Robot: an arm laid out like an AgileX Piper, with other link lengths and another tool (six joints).
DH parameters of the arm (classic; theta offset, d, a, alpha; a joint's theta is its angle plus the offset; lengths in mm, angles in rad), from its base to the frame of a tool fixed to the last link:
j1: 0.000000 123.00 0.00 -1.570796
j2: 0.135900 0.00 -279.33 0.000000
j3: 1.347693 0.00 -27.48 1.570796
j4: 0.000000 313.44 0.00 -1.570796
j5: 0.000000 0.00 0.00 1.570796
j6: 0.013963 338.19 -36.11 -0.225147
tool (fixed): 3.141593 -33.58 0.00 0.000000
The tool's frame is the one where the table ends.
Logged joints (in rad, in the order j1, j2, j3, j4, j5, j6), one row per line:
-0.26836 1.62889 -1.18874 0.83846 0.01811 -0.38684
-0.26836 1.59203 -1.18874 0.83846 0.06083 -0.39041
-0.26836 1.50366 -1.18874 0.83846 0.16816 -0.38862
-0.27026 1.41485 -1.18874 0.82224 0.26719 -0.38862
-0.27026 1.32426 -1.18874 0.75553 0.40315 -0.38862
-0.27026 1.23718 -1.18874 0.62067 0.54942 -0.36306
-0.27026 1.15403 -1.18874 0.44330 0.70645 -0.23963
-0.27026 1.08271 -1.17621 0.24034 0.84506 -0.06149
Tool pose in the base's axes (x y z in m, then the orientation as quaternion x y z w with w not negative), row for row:
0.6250 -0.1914 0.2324 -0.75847 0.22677 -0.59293 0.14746
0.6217 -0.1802 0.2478 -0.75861 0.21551 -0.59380 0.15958
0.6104 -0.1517 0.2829 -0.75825 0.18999 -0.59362 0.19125
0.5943 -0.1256 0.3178 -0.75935 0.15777 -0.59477 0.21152
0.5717 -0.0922 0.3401 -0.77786 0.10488 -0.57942 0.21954
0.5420 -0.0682 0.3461 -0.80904 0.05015 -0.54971 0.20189
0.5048 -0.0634 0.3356 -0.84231 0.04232 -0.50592 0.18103
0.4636 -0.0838 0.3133 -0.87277 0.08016 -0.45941 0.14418
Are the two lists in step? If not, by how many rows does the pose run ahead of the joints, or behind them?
They are in step.
